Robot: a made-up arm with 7 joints. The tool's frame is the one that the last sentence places. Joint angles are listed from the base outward.
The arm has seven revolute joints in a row. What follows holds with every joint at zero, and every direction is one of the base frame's.
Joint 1 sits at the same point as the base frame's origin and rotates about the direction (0, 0.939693, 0.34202), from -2.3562 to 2.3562 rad.
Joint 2 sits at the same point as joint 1 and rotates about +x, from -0.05 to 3.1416 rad.
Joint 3 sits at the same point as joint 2 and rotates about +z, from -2.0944 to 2.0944 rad.
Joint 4 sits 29.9 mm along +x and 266.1 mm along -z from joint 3 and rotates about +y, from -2.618 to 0.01 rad.
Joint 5 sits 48.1 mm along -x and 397.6 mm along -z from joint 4 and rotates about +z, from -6.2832 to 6.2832 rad.
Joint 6 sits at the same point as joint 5 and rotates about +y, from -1.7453 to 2.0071 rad.
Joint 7 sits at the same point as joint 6 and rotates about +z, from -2.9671 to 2.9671 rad.
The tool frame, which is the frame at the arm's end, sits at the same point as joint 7; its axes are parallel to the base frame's.
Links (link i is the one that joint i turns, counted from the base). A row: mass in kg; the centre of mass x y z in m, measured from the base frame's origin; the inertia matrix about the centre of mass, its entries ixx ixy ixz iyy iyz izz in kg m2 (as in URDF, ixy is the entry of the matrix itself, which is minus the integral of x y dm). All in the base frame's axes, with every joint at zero. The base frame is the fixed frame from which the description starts. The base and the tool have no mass.
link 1: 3.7; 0.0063 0.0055 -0.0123; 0.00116 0 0 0.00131 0.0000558 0.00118
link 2: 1.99; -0.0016 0.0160 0.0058; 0.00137 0 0 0.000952 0 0.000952
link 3: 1.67; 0.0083 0.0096 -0.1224; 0.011 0 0.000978 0.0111 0 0.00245
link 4: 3.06; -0.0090 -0.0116 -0.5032; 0.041 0 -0.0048 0.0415 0 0.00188
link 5: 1.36; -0.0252 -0.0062 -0.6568; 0.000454 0 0 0.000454 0 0.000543
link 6: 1.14; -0.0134 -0.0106 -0.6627; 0.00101 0 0 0.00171 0 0.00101
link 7: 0.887; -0.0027 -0.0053 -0.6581; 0.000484 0 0 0.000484 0 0.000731
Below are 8 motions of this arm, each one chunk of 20 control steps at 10 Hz.
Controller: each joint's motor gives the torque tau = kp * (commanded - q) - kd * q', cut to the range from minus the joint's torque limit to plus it. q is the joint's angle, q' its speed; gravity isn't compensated. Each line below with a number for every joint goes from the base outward.
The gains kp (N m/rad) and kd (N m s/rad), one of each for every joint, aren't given. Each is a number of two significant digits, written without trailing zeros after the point. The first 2 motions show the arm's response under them.
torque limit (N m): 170 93 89 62 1 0.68 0.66
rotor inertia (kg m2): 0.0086 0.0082 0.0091 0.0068 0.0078 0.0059 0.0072
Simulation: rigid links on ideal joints. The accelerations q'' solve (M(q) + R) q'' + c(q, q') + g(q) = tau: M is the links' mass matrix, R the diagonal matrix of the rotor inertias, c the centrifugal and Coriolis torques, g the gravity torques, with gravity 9.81 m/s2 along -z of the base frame. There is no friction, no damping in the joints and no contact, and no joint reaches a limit. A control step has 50 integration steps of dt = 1/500 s. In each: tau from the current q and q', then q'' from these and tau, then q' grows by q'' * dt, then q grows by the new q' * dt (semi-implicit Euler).
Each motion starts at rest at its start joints. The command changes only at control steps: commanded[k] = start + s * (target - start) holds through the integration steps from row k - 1 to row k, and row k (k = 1, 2, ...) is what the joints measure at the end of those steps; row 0 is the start. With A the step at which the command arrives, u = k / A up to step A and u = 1 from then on. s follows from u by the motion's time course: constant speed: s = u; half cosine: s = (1 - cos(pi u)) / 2; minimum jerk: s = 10 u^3 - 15 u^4 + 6 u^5; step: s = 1 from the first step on.
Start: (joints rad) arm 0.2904 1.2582 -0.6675 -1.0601 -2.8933 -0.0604 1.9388
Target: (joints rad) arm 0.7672 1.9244 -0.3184 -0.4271 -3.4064 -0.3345 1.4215
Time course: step
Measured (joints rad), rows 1 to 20:
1: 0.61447 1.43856 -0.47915 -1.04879 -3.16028 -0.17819 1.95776
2: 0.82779 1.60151 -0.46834 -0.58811 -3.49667 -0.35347 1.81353
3: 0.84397 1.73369 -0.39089 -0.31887 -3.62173 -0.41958 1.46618
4: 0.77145 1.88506 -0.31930 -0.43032 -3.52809 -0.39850 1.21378
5: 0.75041 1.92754 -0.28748 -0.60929 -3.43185 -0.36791 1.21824
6: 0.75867 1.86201 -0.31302 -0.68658 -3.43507 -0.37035 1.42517
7: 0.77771 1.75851 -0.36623 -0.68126 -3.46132 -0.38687 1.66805
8: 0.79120 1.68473 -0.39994 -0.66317 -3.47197 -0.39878 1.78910
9: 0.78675 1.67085 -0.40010 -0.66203 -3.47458 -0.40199 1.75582
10: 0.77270 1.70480 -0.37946 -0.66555 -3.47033 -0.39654 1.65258
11: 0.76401 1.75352 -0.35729 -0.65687 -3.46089 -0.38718 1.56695
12: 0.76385 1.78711 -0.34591 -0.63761 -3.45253 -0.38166 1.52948
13: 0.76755 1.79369 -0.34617 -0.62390 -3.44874 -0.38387 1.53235
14: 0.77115 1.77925 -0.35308 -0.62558 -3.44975 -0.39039 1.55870
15: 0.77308 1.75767 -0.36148 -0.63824 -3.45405 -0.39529 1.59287
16: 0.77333 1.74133 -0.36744 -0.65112 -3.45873 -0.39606 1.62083
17: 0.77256 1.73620 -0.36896 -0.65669 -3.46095 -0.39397 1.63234
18: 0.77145 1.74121 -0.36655 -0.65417 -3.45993 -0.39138 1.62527
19: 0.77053 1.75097 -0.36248 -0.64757 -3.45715 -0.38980 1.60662
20: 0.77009 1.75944 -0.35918 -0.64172 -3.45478 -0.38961 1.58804
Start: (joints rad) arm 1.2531 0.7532 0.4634 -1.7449 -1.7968 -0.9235 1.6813
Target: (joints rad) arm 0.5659 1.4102 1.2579 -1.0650 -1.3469 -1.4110 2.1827
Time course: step
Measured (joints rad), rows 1 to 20:
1: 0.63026 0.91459 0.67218 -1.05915 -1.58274 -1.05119 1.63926
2: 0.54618 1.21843 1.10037 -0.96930 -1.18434 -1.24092 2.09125
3: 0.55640 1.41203 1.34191 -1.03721 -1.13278 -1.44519 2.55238
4: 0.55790 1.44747 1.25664 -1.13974 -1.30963 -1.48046 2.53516
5: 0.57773 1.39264 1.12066 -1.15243 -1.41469 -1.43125 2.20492
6: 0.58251 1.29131 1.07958 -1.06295 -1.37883 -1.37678 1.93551
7: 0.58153 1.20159 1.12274 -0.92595 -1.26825 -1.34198 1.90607
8: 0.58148 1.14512 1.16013 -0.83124 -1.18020 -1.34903 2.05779
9: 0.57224 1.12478 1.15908 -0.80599 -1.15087 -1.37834 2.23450
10: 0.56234 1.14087 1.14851 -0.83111 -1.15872 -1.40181 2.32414
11: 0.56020 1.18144 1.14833 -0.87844 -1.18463 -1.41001 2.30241
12: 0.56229 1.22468 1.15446 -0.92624 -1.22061 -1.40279 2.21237
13: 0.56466 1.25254 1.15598 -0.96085 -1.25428 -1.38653 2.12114
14: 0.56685 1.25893 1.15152 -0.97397 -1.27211 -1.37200 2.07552
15: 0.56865 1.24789 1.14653 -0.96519 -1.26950 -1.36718 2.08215
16: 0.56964 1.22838 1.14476 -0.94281 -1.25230 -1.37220 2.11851
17: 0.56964 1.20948 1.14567 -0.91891 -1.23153 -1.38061 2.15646
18: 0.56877 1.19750 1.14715 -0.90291 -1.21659 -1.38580 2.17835
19: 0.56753 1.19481 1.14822 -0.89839 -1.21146 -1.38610 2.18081
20: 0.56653 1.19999 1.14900 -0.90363 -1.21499 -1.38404 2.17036
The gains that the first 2 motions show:
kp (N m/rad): 200 160 120 81 1.3 1.1 0.8
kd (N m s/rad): 9.8 9.7 5.5 5.6 0.1 0.05 0.042
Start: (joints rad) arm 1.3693 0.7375 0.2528 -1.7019 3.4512 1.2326 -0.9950
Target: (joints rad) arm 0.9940 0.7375 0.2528 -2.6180 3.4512 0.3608 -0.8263
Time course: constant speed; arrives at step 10
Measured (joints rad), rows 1 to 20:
1: 1.31104 0.71210 0.19872 -1.70079 3.50646 1.18662 -0.94959
2: 1.26631 0.67791 0.12368 -1.78631 3.61557 1.09472 -0.80771
3: 1.22681 0.66826 0.09722 -1.88918 3.68715 0.99133 -0.66581
4: 1.19098 0.68473 0.12873 -1.97448 3.69322 0.90763 -0.61542
5: 1.16062 0.70307 0.16889 -2.04391 3.64908 0.84008 -0.67553
6: 1.13432 0.70789 0.17402 -2.11308 3.61073 0.76100 -0.76797
7: 1.10924 0.70467 0.15328 -2.18674 3.62234 0.66272 -0.79463
8: 1.08185 0.70410 0.14216 -2.26166 3.67256 0.56184 -0.73506
9: 1.04960 0.70815 0.15153 -2.33788 3.71476 0.47229 -0.65184
10: 1.01499 0.71275 0.16380 -2.41930 3.71965 0.39295 -0.61384
11: 1.00397 0.71850 0.17049 -2.47798 3.67740 0.37061 -0.63745
12: 1.00964 0.71917 0.16839 -2.48071 3.63431 0.39406 -0.68865
13: 1.01816 0.71671 0.16438 -2.45083 3.64373 0.40828 -0.71235
14: 1.02373 0.71392 0.16180 -2.42503 3.69003 0.39701 -0.69191
15: 1.02430 0.71275 0.16038 -2.41881 3.72550 0.38141 -0.65599
16: 1.02148 0.71331 0.16079 -2.42685 3.72716 0.38120 -0.63912
17: 1.01871 0.71444 0.16261 -2.43709 3.70638 0.39244 -0.64999
18: 1.01788 0.71509 0.16387 -2.44178 3.68628 0.39994 -0.67227
19: 1.01865 0.71505 0.16370 -2.44045 3.68067 0.39752 -0.68504
20: 1.01976 0.71468 0.16290 -2.43676 3.68780 0.39111 -0.68093

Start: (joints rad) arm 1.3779 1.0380 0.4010 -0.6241 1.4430 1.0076 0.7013
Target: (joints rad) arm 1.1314 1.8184 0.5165 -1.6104 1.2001 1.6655 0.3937
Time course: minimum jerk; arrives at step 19
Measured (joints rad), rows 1 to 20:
1: 1.33112 1.00184 0.36989 -0.66638 1.43246 1.02805 0.69921
2: 1.26981 0.94232 0.31433 -0.76026 1.38259 1.13001 0.65118
3: 1.23801 0.91628 0.28011 -0.83165 1.31778 1.26261 0.54624
4: 1.24090 0.94057 0.28307 -0.85978 1.28473 1.32139 0.45218
5: 1.26035 1.00009 0.30963 -0.86370 1.28859 1.29357 0.44640
6: 1.27252 1.07104 0.33545 -0.88177 1.30417 1.25479 0.52409
7: 1.26496 1.14087 0.34519 -0.94224 1.30985 1.27608 0.60057
8: 1.24526 1.21308 0.34174 -1.04341 1.29733 1.36701 0.59470
9: 1.22827 1.29552 0.34031 -1.15886 1.27206 1.47691 0.50098
10: 1.21876 1.38645 0.35013 -1.26270 1.24598 1.54840 0.39017
11: 1.21218 1.47599 0.36551 -1.35018 1.22469 1.57678 0.33618
12: 1.20559 1.55680 0.37724 -1.43089 1.20673 1.60083 0.34578
13: 1.19972 1.62693 0.38325 -1.50903 1.19129 1.64624 0.36931
14: 1.19525 1.68579 0.38648 -1.57921 1.17912 1.70154 0.36328
15: 1.19192 1.73220 0.38944 -1.63425 1.16981 1.74232 0.32804
16: 1.18954 1.76513 0.39237 -1.67097 1.16190 1.75994 0.29314
17: 1.18838 1.78471 0.39426 -1.69056 1.15490 1.76364 0.28172
18: 1.18874 1.79268 0.39419 -1.69657 1.14970 1.76528 0.29271
19: 1.19038 1.79255 0.39198 -1.69378 1.14655 1.76973 0.30991
20: 1.19246 1.78918 0.38848 -1.68798 1.14396 1.77670 0.31975

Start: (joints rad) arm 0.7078 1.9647 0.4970 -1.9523 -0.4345 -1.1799 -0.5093
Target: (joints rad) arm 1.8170 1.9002 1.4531 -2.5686 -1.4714 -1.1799 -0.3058
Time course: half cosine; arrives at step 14
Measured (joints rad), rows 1 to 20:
1: 0.75593 1.95797 0.44956 -1.98570 -0.43693 -1.16331 -0.53542
2: 0.85548 1.93568 0.37726 -2.03521 -0.37646 -1.11859 -0.60722
3: 0.95141 1.91354 0.37361 -2.06467 -0.30492 -1.08719 -0.67434
4: 1.02543 1.91392 0.46531 -2.08823 -0.34356 -1.10076 -0.67986
5: 1.09525 1.93099 0.61089 -2.12756 -0.50236 -1.13823 -0.62548
6: 1.18676 1.94760 0.75148 -2.19219 -0.69579 -1.15654 -0.54932
7: 1.30911 1.95696 0.85700 -2.27084 -0.84085 -1.13459 -0.48711
8: 1.44625 1.95924 0.93967 -2.34132 -0.91275 -1.08542 -0.45623
9: 1.57126 1.95607 1.02921 -2.39439 -0.95427 -1.04398 -0.44812
10: 1.67111 1.95141 1.13230 -2.43631 -1.02785 -1.03914 -0.44177
11: 1.75055 1.94762 1.22714 -2.47519 -1.14226 -1.06418 -0.42611
12: 1.81511 1.94538 1.29319 -2.51120 -1.24759 -1.08429 -0.40264
13: 1.86052 1.94451 1.32924 -2.53749 -1.29948 -1.07599 -0.37833
14: 1.87899 1.94403 1.34282 -2.54790 -1.30143 -1.05030 -0.36165
15: 1.88016 1.94260 1.34626 -2.54491 -1.28813 -1.03523 -0.35893
16: 1.87958 1.94043 1.34780 -2.53805 -1.28445 -1.04199 -0.36875
17: 1.87998 1.93940 1.34710 -2.53445 -1.28835 -1.05724 -0.38159
18: 1.88060 1.93980 1.34606 -2.53510 -1.28956 -1.06430 -0.38796
19: 1.88063 1.94063 1.34606 -2.53743 -1.28718 -1.06044 -0.38549
20: 1.88029 1.94104 1.34668 -2.53893 -1.28584 -1.05374 -0.37873

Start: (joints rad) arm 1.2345 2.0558 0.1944 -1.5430 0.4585 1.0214 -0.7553
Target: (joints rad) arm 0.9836 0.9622 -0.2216 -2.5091 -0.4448 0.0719 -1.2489
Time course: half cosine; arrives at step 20
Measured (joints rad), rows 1 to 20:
1: 1.25660 2.05224 0.17245 -1.59322 0.45281 1.06579 -0.71254
2: 1.27924 2.01819 0.12487 -1.67448 0.46230 1.11113 -0.64999
3: 1.28445 1.96769 0.08322 -1.71576 0.46180 1.08834 -0.64632
4: 1.26887 1.91716 0.06469 -1.72483 0.41296 1.03019 -0.70315
5: 1.24057 1.86839 0.06116 -1.74017 0.33322 0.97568 -0.76631
6: 1.21090 1.81206 0.05220 -1.77998 0.26004 0.92503 -0.79893
7: 1.18726 1.74022 0.02439 -1.83550 0.20238 0.86584 -0.80901
8: 1.16997 1.65419 -0.02013 -1.89058 0.14119 0.79647 -0.82940
9: 1.15387 1.56267 -0.06794 -1.93953 0.06024 0.72224 -0.88206
10: 1.13336 1.47373 -0.10687 -1.98752 -0.03455 0.64333 -0.95868
11: 1.10749 1.39005 -0.13458 -2.03957 -0.12581 0.55708 -1.03318
12: 1.08055 1.31073 -0.15693 -2.09450 -0.20462 0.46649 -1.08909
13: 1.05787 1.23504 -0.18056 -2.14724 -0.27370 0.37908 -1.13075
14: 1.04108 1.16434 -0.20652 -2.19356 -0.33750 0.30022 -1.17109
15: 1.02796 1.10125 -0.23023 -2.23264 -0.39632 0.23104 -1.21558
16: 1.01598 1.04781 -0.24742 -2.26617 -0.44802 0.17133 -1.25889
17: 1.00515 1.00487 -0.25836 -2.29523 -0.49029 0.12225 -1.29261
18: 0.99711 0.97294 -0.26578 -2.31856 -0.52093 0.08620 -1.31258
19: 0.99283 0.95272 -0.27083 -2.33357 -0.53857 0.06501 -1.32020
20: 0.99200 0.94483 -0.27249 -2.33856 -0.54423 0.05875 -1.31976

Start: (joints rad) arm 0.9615 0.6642 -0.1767 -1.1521 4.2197 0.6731 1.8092
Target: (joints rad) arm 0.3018 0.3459 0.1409 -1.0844 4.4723 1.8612 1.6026
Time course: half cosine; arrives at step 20
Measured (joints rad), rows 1 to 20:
1: 0.92281 0.63099 -0.19402 -1.12486 4.22348 0.71033 1.76118
2: 0.89421 0.58395 -0.22132 -1.14780 4.23617 0.78738 1.65312
3: 0.86753 0.54812 -0.23268 -1.16554 4.25125 0.84566 1.57759
4: 0.84253 0.53542 -0.21839 -1.16172 4.26638 0.87838 1.57042
5: 0.81761 0.53742 -0.18742 -1.14084 4.27789 0.91548 1.60171
6: 0.78937 0.53698 -0.15557 -1.11604 4.28687 0.97829 1.62302
7: 0.75417 0.52237 -0.13229 -1.09704 4.29849 1.06130 1.61109
8: 0.71119 0.49373 -0.11677 -1.08546 4.31653 1.14776 1.57423
9: 0.66305 0.45969 -0.10213 -1.07761 4.34062 1.22818 1.53568
10: 0.61368 0.42915 -0.08223 -1.06891 4.36687 1.30483 1.51286
11: 0.56628 0.40556 -0.05589 -1.05684 4.39111 1.38467 1.50664
12: 0.52249 0.38673 -0.02653 -1.04161 4.41189 1.46953 1.50636
13: 0.48236 0.36852 0.00118 -1.02523 4.43073 1.55326 1.50211
14: 0.44533 0.34860 0.02449 -1.00994 4.44976 1.62750 1.49179
15: 0.41128 0.32784 0.04330 -0.99725 4.46940 1.68842 1.47956
16: 0.38100 0.30895 0.05899 -0.98764 4.48799 1.73783 1.47035
17: 0.35593 0.29440 0.07263 -0.98074 4.50329 1.77900 1.46604
18: 0.33752 0.28504 0.08412 -0.97574 4.51400 1.81238 1.46531
19: 0.32666 0.28022 0.09239 -0.97201 4.52021 1.83501 1.46581
20: 0.32354 0.27883 0.09623 -0.96940 4.52264 1.84321 1.46617

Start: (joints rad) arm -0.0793 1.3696 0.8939 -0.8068 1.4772 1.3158 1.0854
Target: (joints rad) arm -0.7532 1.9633 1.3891 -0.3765 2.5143 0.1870 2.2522
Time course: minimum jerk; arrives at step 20
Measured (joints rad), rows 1 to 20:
1: -0.07030 1.31379 0.87214 -0.78254 1.47501 1.29910 1.08759
2: -0.05722 1.20842 0.83458 -0.68756 1.45437 1.32538 1.12250
3: -0.04621 1.11148 0.83225 -0.56581 1.42925 1.40596 1.20585
4: -0.04785 1.06549 0.85908 -0.46871 1.43254 1.44002 1.30997
5: -0.07484 1.08170 0.89548 -0.42422 1.47890 1.36217 1.39233
6: -0.12914 1.14605 0.93178 -0.42989 1.56289 1.20996 1.43565
7: -0.19606 1.23591 0.96991 -0.45843 1.66588 1.06218 1.46210
8: -0.25839 1.33164 1.01839 -0.47388 1.77084 0.94719 1.51062
9: -0.31693 1.41606 1.07654 -0.45802 1.87460 0.83801 1.59513
10: -0.37814 1.47895 1.13311 -0.41604 1.98062 0.71756 1.69757
11: -0.44019 1.52368 1.18490 -0.35749 2.08763 0.60151 1.79089
12: -0.50028 1.55964 1.23222 -0.29412 2.19103 0.50705 1.85708
13: -0.55699 1.59507 1.27424 -0.23878 2.28559 0.43307 1.89932
14: -0.60841 1.63502 1.31079 -0.19959 2.36751 0.36889 1.93568
15: -0.65287 1.67978 1.34152 -0.17906 2.43518 0.31034 1.98028
16: -0.68921 1.72539 1.36603 -0.17479 2.48836 0.26244 2.03381
17: -0.71665 1.76591 1.38406 -0.18115 2.52744 0.23104 2.08700
18: -0.73480 1.79589 1.39565 -0.19134 2.55292 0.21644 2.12852
19: -0.74421 1.81232 1.40138 -0.19935 2.56549 0.21401 2.15073
20: -0.74707 1.81569 1.40287 -0.20094 2.56726 0.21745 2.15229

